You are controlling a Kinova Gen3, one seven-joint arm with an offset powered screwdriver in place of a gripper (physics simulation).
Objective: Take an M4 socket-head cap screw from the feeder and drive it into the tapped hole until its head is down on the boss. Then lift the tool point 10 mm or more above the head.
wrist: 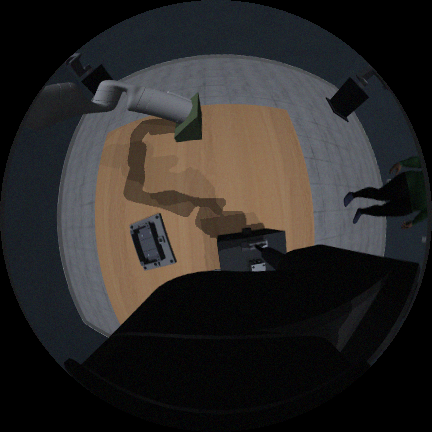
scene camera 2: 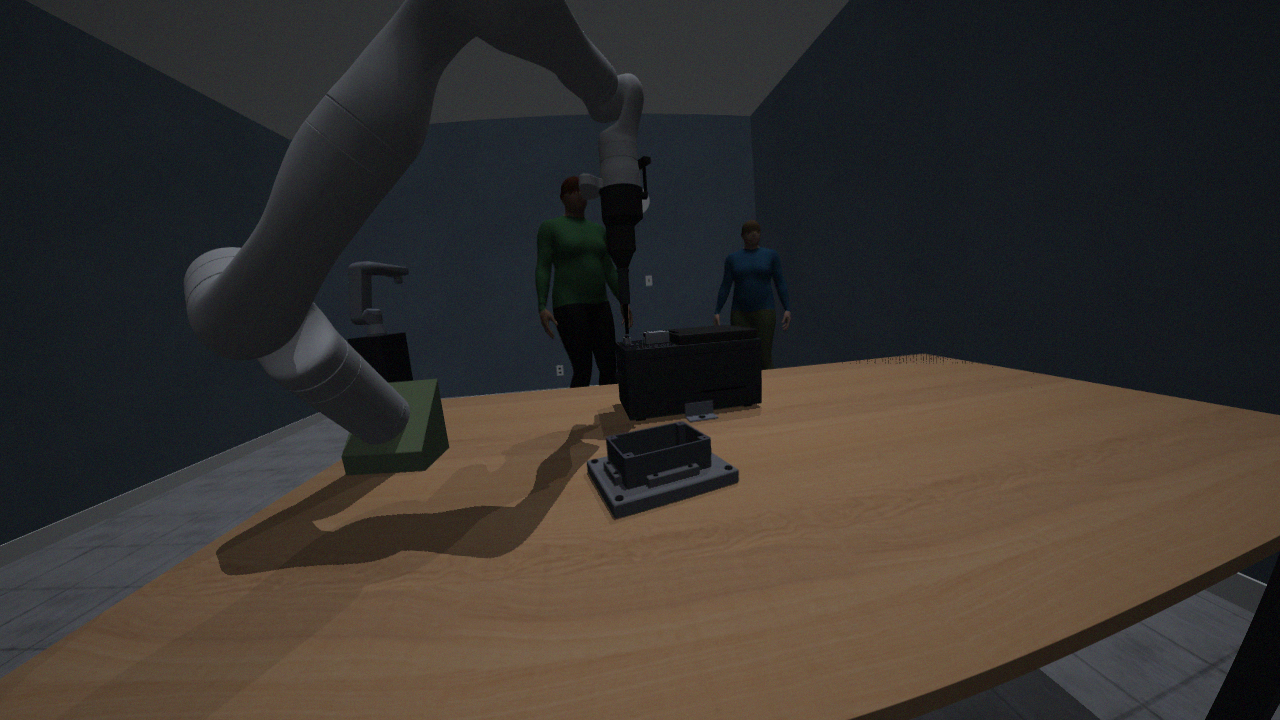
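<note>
The black screw feeder (scene camera 2: pixel 689 380) (wrist: pixel 231 256) stands on the table behind the housing. My screwdriver (scene camera 2: pixel 626 334) (wrist: pixel 258 246) points down, its tip at the small metal pick-up part on the feeder's top, at the left end in the scene view. The tip looks to be touching or very close to it; whether a screw is on the bit is too small to tell. The dark open-topped housing (scene camera 2: pixel 659 460) (wrist: pixel 148 242) sits on a grey base plate (scene camera 2: pixel 653 499) (wrist: pixel 167 250), well away from the tool. The tapped hole cannot be told apart from the other holes.
A small grey bracket (scene camera 2: pixel 700 414) lies before the feeder. A silver block (scene camera 2: pixel 656 336) (wrist: pixel 258 266) stands on the feeder beside the bit. The arm's base sits on a green wedge (scene camera 2: pixel 398 458) (wrist: pixel 194 131) at the wooden table's edge. Two people stand beyond the table.
</note>
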